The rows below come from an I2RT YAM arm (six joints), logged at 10 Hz.
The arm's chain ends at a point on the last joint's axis. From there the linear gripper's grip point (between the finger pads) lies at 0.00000 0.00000 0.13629 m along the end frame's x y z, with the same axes.
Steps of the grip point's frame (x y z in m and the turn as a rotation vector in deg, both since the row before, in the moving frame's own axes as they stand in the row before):
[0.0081, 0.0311, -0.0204, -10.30, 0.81, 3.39]
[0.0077, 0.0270, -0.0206, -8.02, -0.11, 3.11]
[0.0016, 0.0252, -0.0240, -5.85, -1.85, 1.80]
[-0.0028, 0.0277, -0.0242, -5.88, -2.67, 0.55]
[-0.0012, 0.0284, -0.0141, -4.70, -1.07, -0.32]
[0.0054, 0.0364, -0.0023, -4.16, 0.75, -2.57]
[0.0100, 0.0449, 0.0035, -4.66, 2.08, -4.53]
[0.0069, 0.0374, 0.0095, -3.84, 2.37, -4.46]
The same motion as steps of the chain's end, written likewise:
[0.0069, 0.0067, -0.0182, -10.30, 0.81, 3.39]
[0.0085, 0.0080, -0.0193, -8.02, -0.11, 3.11]
[0.0062, 0.0114, -0.0232, -5.85, -1.85, 1.80]
[0.0036, 0.0138, -0.0233, -5.88, -2.67, 0.55]
[0.0013, 0.0172, -0.0136, -4.70, -1.07, -0.32]
[0.0034, 0.0266, -0.0019, -4.16, 0.75, -2.57]
[0.0046, 0.0340, 0.0040, -4.66, 2.08, -4.53]
[0.0009, 0.0285, 0.0099, -3.84, 2.37, -4.46]

